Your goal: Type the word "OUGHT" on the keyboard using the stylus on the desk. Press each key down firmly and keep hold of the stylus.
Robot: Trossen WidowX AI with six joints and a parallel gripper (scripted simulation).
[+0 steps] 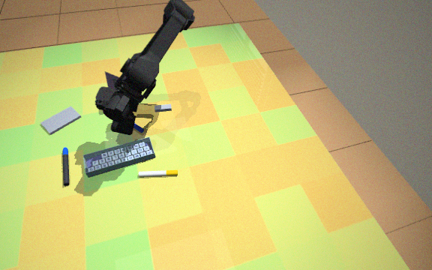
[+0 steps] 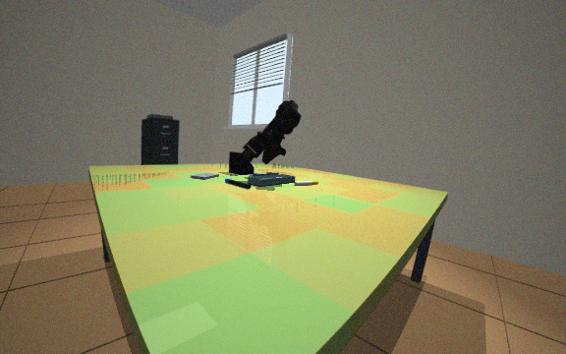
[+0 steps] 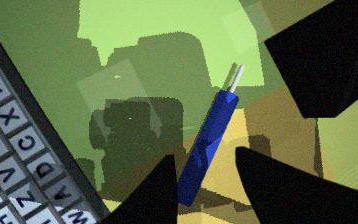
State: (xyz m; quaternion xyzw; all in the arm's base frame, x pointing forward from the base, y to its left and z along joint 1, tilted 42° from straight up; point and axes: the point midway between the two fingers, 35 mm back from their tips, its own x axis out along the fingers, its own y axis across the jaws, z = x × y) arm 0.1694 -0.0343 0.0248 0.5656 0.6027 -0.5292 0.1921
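Right now the stylus is 5 cm behind my gripper tip and 6 cm below it. Round my gripper tip: small grey block: 6 cm behind, 14 cm to the left, 6 cm below; then yellow-capped marker: 21 cm ahead, 6 cm to the left, 6 cm below; then grey stylus tip: 7 cm behind, 2 cm to the right, 6 cm below.
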